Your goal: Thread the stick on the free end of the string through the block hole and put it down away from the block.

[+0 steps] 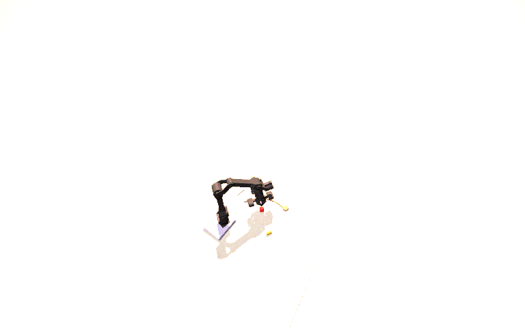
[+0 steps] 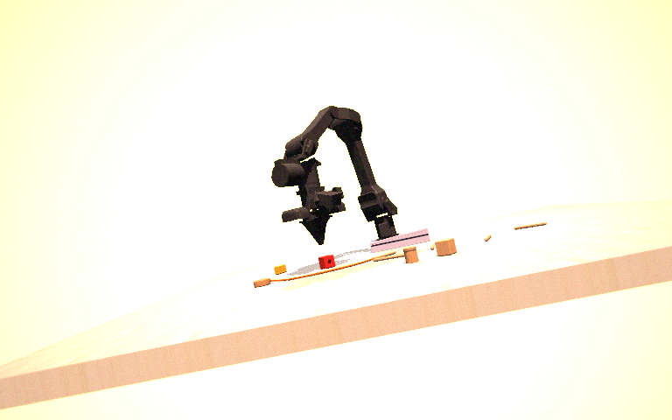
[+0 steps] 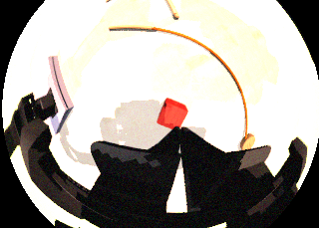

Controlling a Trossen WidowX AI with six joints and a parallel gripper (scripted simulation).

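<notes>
Now: the red block 10 mm behind my gripper tip and 50 mm below it. The rest, counted from my gripper tip: thin wooden stick: 10 mm behind, 140 mm to the left, 60 mm below; then small yellow block: 100 mm behind, 170 mm to the right, 50 mm below; then round wooden button: 130 mm ahead, 120 mm to the right, 50 mm below.
</notes>
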